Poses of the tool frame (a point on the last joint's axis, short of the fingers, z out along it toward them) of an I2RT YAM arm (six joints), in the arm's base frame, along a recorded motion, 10 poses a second.
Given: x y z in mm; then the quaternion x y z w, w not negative.
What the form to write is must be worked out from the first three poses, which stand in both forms.
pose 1, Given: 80.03 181.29 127.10 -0.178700 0.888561 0.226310 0.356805
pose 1, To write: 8.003 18.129 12.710 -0.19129 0.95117 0.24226 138.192
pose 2, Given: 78.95 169.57 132.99 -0.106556 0.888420 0.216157 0.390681
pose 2, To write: 7.895 16.957 13.299 -0.11576 0.96512 0.23482 134.006
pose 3, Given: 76.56 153.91 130.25 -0.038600 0.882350 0.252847 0.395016
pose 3, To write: 7.656 15.391 13.025 -0.04202 0.96046 0.27523 133.466
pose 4, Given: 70.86 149.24 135.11 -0.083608 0.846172 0.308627 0.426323
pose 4, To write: 7.086 14.924 13.511 -0.09243 0.93544 0.34119 129.531
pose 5, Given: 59.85 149.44 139.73 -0.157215 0.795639 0.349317 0.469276
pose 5, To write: 5.985 14.944 13.973 -0.17804 0.90101 0.39558 124.025
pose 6, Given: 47.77 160.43 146.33 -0.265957 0.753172 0.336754 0.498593
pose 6, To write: 4.777 16.043 14.633 -0.30681 0.86887 0.38849 120.186
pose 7, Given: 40.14 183.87 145.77 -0.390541 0.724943 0.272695 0.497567
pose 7, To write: 4.014 18.387 14.577 -0.45023 0.83574 0.31437 120.322
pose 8, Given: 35.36 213.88 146.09 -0.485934 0.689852 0.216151 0.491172
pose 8, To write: 3.536 21.388 14.609 -0.55786 0.79197 0.24815 121.165
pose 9, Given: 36.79 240.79 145.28 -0.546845 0.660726 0.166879 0.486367
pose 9, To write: 3.679 24.079 14.528 -0.62586 0.75619 0.19099 121.796
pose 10, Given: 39.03 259.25 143.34 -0.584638 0.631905 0.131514 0.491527
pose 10, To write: 3.903 25.925 14.334 -0.67133 0.72561 0.15102 121.118
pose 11, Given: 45.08 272.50 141.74 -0.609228 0.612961 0.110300 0.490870
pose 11, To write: 4.508 27.250 14.174 -0.69927 0.70356 0.12660 121.204
